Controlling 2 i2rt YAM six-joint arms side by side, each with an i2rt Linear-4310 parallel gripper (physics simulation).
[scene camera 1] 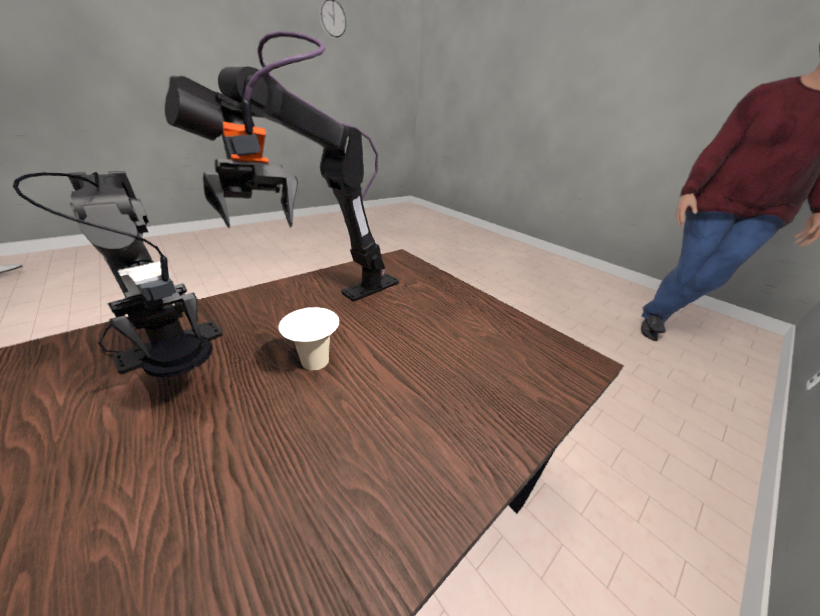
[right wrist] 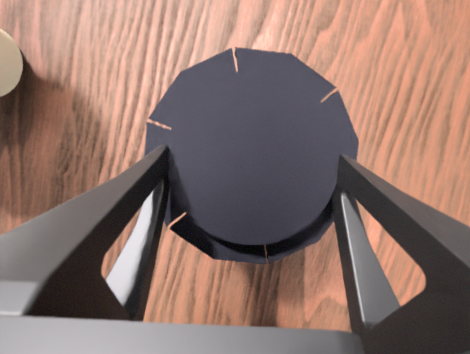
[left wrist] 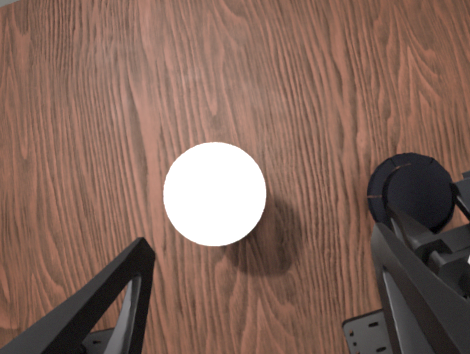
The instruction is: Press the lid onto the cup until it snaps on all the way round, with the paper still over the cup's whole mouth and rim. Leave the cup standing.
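Note:
The cream cup (scene camera 1: 314, 354) (right wrist: 7, 64) stands upright on the table, partly cut off in the right wrist view. A round white paper (scene camera 1: 308, 323) (left wrist: 215, 194) lies flat over its mouth and extends past the rim, hiding it. My right gripper (scene camera 1: 173, 348) (right wrist: 252, 161) is shut on the black slotted lid (scene camera 1: 177, 358) (left wrist: 422, 192) (right wrist: 255, 100) and holds it roughly level above the table, to the left of the cup in scene camera 1. My left gripper (scene camera 1: 258, 224) (left wrist: 253, 240) is open and empty, pointing down, high above the table behind the cup.
The brown wooden table (scene camera 1: 371, 477) bears the cup and both arm bases. The left arm's base (scene camera 1: 370, 287) is at the back edge. The right arm reaches in close beside the cup. A person in a red sweater (scene camera 1: 755, 149) is beyond the table at the right.

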